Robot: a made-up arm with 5 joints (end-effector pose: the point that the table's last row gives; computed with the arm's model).
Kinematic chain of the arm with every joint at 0, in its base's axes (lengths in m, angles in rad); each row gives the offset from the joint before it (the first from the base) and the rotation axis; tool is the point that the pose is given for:
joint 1: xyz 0 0 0.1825 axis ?
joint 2: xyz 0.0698 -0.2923 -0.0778 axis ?
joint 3: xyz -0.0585 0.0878 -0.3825 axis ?
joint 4: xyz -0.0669 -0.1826 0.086 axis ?
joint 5: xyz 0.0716 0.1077 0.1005 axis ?
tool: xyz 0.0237 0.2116 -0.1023
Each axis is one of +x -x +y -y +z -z.
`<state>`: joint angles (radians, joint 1 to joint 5).
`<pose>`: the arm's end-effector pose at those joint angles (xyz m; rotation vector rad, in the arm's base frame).
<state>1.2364 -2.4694 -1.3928 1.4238 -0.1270</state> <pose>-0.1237 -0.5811 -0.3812 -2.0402 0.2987 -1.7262</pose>
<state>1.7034 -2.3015 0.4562 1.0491 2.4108</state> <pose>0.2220 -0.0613 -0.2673 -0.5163 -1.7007 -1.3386</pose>
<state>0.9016 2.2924 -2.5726 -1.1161 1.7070</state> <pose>-0.2509 -0.2391 0.1465 1.1512 -1.7660 0.4985</pose>
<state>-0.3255 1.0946 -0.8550 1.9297 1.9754</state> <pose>-0.0038 -0.2215 -0.1352 -1.5915 -0.5036 -1.7814</pose>
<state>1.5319 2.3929 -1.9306 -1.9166 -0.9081</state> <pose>-0.1875 -0.1990 -0.2999 -1.1021 -1.5055 1.6949</pose>
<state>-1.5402 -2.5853 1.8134 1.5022 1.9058</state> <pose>0.1420 -0.0054 0.9140 2.0853 -0.7919 -1.6803</pose>
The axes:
joint 1: +x
joint 2: +x
joint 3: +z
joint 4: -x
joint 5: -z

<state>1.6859 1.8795 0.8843 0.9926 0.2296</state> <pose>0.0715 -0.2422 0.3514 2.4865 -0.6181 -0.8450</pose>
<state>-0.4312 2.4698 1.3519 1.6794 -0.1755</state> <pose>0.2232 0.2363 0.5393 0.1864 -1.3175 -0.2374</pose>
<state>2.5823 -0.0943 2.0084 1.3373 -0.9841</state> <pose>0.1941 0.6155 0.5171 -0.2819 -2.0015 -0.0872</pose>
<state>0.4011 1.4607 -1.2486 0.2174 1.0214</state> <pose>0.0836 0.1155 0.0023 0.7097 1.9034 -1.3769</pose>
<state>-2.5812 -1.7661 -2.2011 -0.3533 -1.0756</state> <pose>0.1383 0.3372 0.6742 1.6555 0.8123 -1.0780</pose>
